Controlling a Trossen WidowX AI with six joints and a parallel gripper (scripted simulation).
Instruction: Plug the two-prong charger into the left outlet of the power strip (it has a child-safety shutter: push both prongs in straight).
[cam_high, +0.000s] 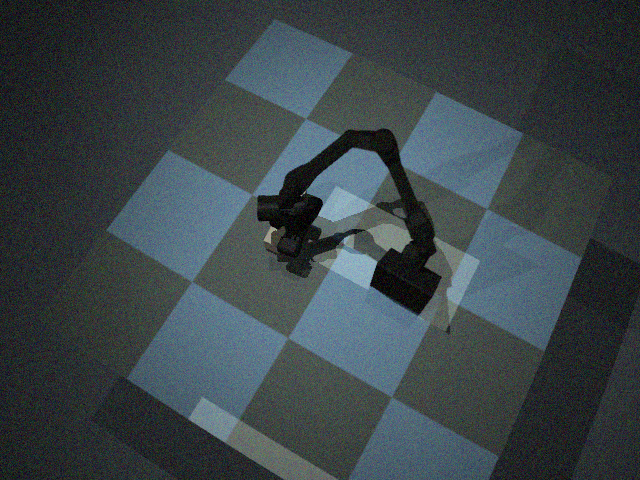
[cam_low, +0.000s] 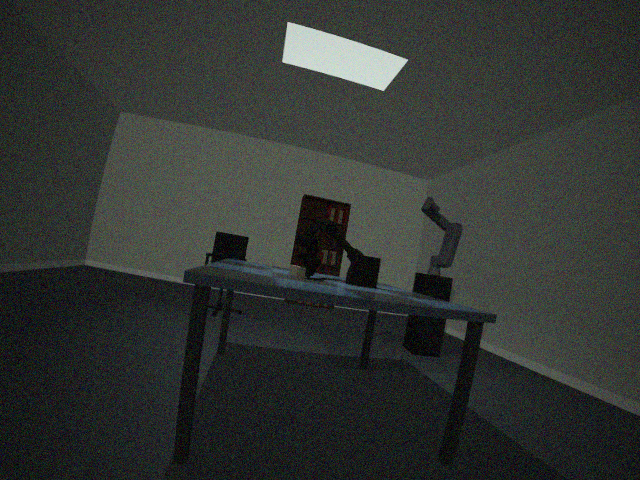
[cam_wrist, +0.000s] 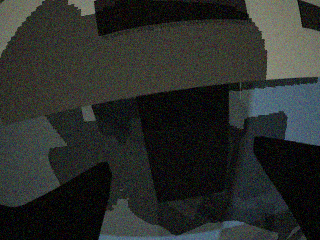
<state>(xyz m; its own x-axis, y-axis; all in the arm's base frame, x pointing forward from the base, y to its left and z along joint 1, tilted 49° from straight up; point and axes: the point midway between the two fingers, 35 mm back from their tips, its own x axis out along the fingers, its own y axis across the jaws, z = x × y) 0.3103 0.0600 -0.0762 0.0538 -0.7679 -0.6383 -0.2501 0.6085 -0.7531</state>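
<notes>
Now: gripper tip 4 cm short of the dark two-prong charger, 1 cm to the right of it and 1 cm below it.
</notes>
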